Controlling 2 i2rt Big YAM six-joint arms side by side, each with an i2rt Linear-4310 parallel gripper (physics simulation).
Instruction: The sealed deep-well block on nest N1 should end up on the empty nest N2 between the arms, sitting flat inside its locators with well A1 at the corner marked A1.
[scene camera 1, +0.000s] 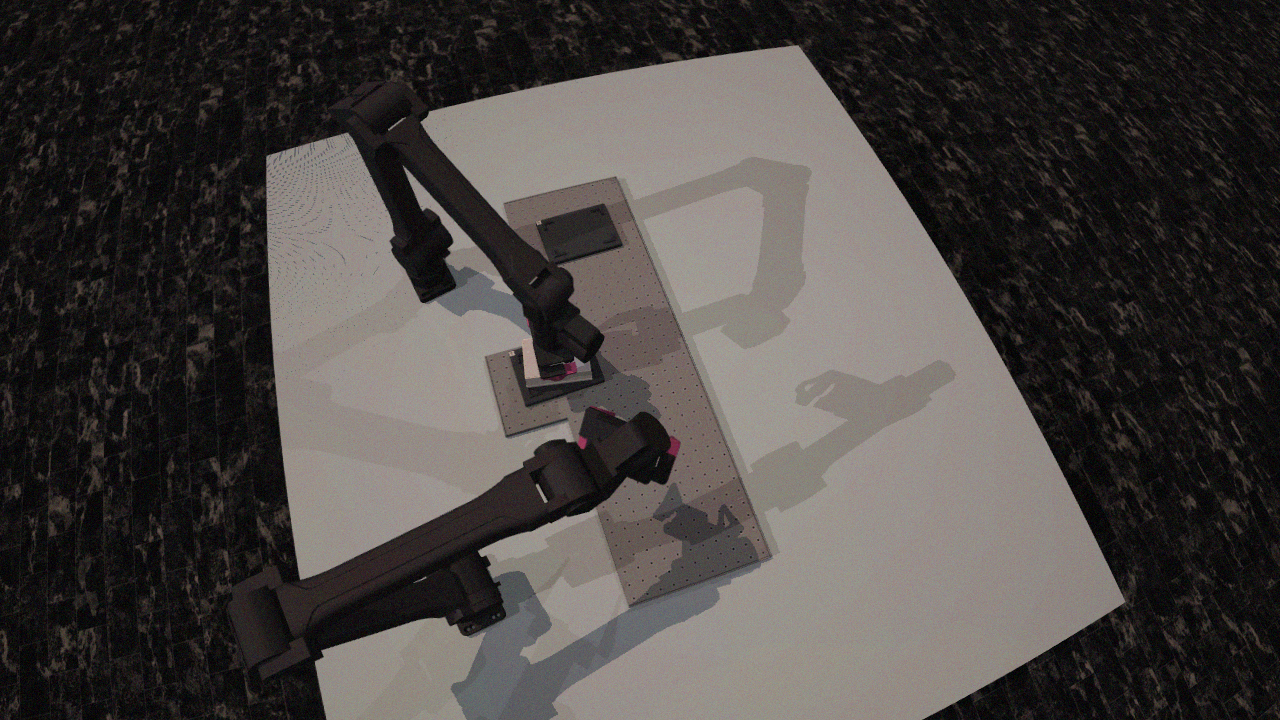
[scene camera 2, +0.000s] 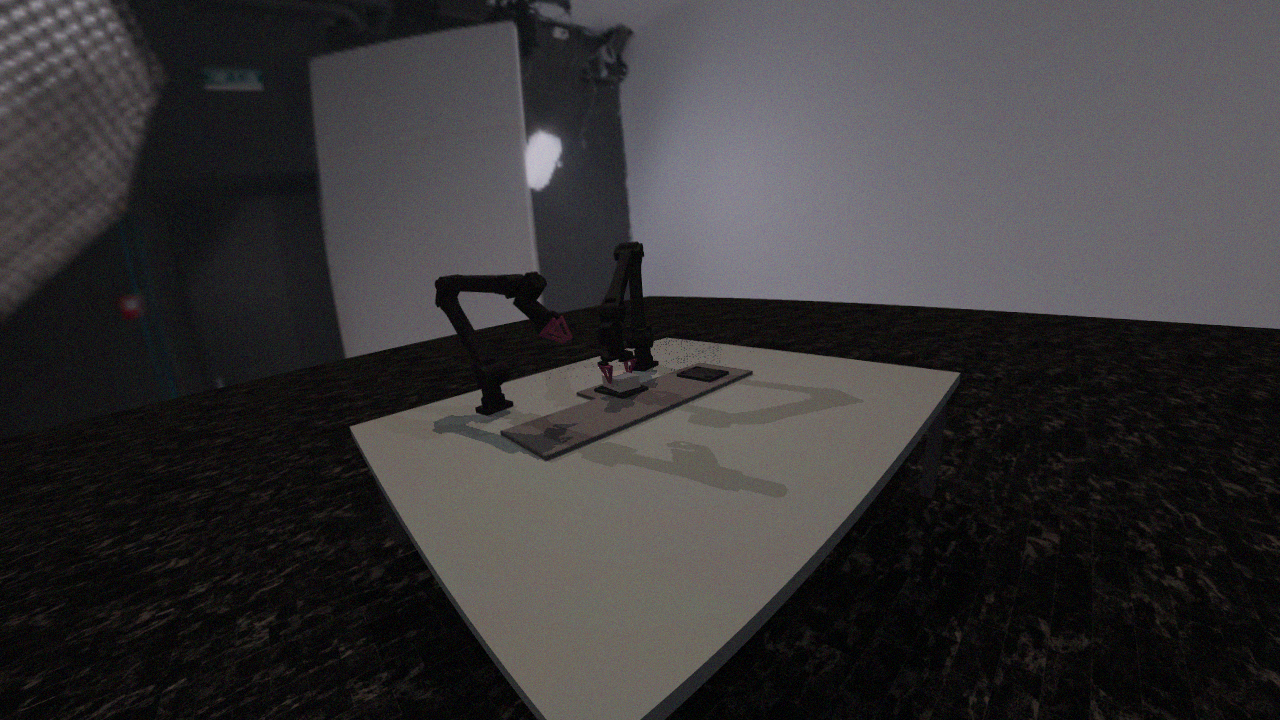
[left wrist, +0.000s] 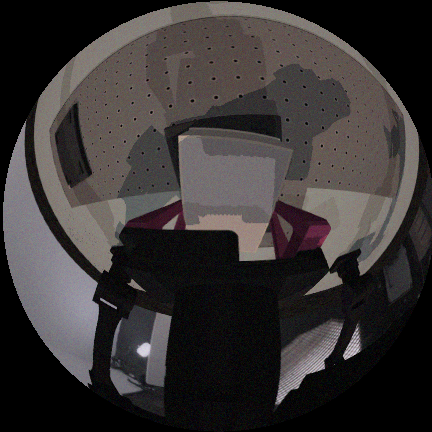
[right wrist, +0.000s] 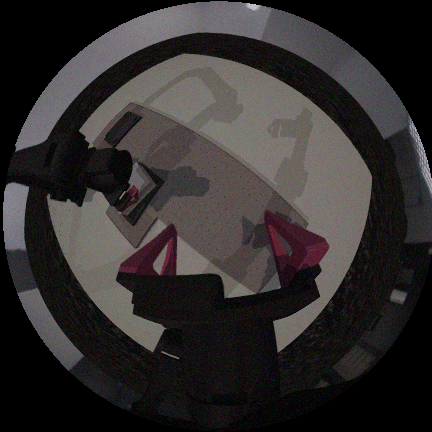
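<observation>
The sealed deep-well block (scene camera 1: 534, 365) (scene camera 2: 628, 382) (left wrist: 230, 175) (right wrist: 142, 179) is pale and stands over the dark nest N2 (scene camera 1: 538, 396) (left wrist: 250, 122) between the arms. My left gripper (scene camera 1: 553, 358) (scene camera 2: 617, 368) (left wrist: 227, 201) is shut on the block, one magenta finger at each side. Whether its underside lies flat inside the locators is hidden, and its well A1 is not readable. Nest N1 (scene camera 1: 580, 232) (scene camera 2: 702, 372) (left wrist: 73, 146) (right wrist: 123, 128) is a dark plate with no block on it. My right gripper (scene camera 2: 556, 329) (right wrist: 218, 221) is open and empty, raised above the board.
The perforated board (scene camera 1: 707, 429) (scene camera 2: 581, 436) (right wrist: 220, 170) carries both nests, with N2 on its side extension. It lies on the white table (scene camera 1: 895, 358) (scene camera 2: 626, 537). The right arm (scene camera 1: 429, 537) reaches across close to N2. Shadows of both arms fall on board and table.
</observation>
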